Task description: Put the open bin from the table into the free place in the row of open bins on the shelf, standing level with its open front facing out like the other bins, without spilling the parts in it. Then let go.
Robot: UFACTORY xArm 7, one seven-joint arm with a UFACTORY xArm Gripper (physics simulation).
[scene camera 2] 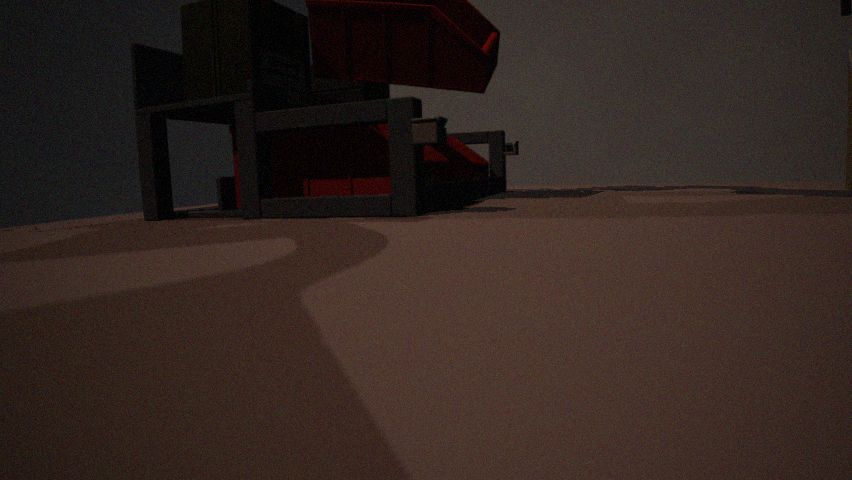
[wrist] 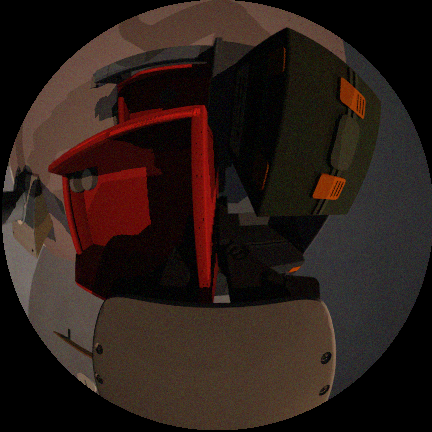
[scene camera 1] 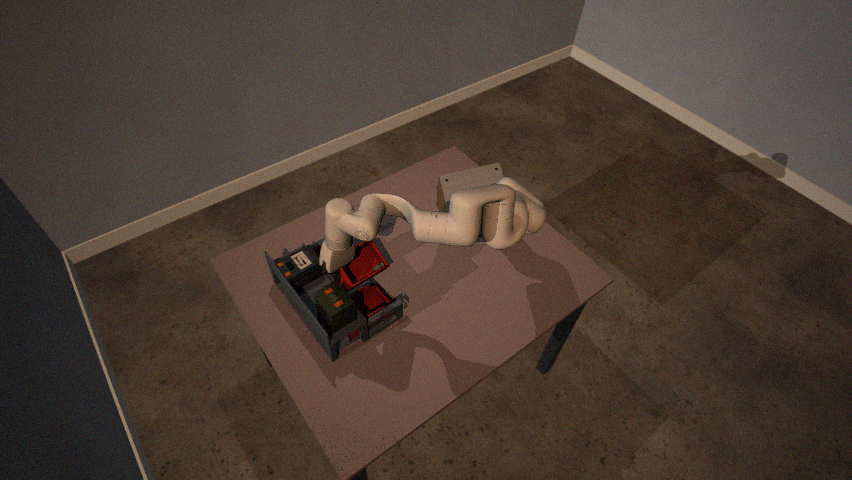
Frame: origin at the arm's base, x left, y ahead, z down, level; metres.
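Where they show: gripper, fingertip midpoint: [scene camera 2: 335, 53] [wrist: 213, 211] [scene camera 1: 337, 278]; arm's base at its link origin: [wrist: 20, 204].
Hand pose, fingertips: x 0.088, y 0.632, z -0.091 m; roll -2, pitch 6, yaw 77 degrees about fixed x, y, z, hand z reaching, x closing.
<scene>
Things, the pixels of their centre, and the offset from my fingertips. Level surfaces: height alone.
- red open bin at the middle of its body: [wrist: 105, 218] [scene camera 2: 409, 33] [scene camera 1: 361, 264] dx -0.005, dy -0.085, dz -0.009 m
- red bin at the middle of its body: [scene camera 2: 418, 163] dx -0.161, dy -0.016, dz +0.119 m
- dark green case at the middle of its body: [wrist: 297, 120] [scene camera 2: 249, 58] [scene camera 1: 335, 306] dx +0.080, dy +0.048, dz +0.012 m
- black toolbox at the middle of its body: [scene camera 2: 335, 95] [wrist: 251, 260] [scene camera 1: 300, 268] dx -0.112, dy +0.078, dz +0.024 m
- table at its surface level: dz +0.163 m
My gripper [scene camera 1: 331, 271] [wrist: 213, 211] is shut on the back wall of the red open bin [scene camera 1: 361, 265] [scene camera 2: 399, 50] [wrist: 201, 200]. The bin hangs above the shelf's lower row, its open front facing away from the upper deck and dipping slightly in scene camera 2. Small grey round parts [wrist: 83, 180] lie near its front inside. The grey shelf [scene camera 1: 333, 347] [scene camera 2: 403, 160] stands on the table. A red bin in the row [scene camera 1: 374, 298] [wrist: 165, 92] sits at the near end. Another red bin [scene camera 2: 466, 151] shows farther along the row. The held bin hides much of the row's middle.
A dark green case [scene camera 1: 337, 308] [scene camera 2: 214, 50] [wrist: 320, 135] with orange latches stands on the upper deck, close beside the held bin. A black toolbox [scene camera 1: 296, 269] [wrist: 262, 245] stands at the deck's far end. The table [scene camera 1: 465, 310] carries the arm's base and a light board [scene camera 1: 471, 177].
</scene>
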